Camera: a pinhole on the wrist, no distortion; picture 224 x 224 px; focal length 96.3 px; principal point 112.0 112.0 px. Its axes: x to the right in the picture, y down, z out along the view. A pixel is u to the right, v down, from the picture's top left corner.
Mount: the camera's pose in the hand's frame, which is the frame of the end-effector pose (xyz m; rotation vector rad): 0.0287 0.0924 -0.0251 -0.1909 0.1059 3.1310
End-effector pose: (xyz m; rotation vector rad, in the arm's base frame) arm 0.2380 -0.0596 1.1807 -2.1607 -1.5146 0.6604
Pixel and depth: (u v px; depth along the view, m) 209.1 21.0 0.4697
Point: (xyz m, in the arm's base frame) 0.3047 -0.6852 0.6379
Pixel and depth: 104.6 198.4 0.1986
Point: 0.0791 -0.0068 1.0718
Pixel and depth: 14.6 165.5 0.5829
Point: -0.1303 0.5555 0.6995
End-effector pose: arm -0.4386 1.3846 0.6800 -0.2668 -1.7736 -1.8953
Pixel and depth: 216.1 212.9 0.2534
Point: -0.3273 1.6551 0.4371
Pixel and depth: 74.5 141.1 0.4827
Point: -0.6802 1.8188 0.7961
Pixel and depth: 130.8 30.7 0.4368
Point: -0.1822 1.7708 1.0982
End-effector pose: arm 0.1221 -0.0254 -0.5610 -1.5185 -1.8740 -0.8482
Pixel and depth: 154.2 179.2 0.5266
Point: -0.0839 0.1558 -1.1052
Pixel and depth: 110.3 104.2 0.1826
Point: 0.2308 0.1188 -0.6374
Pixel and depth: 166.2 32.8 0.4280
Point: 0.6191 0.1539 -0.9228
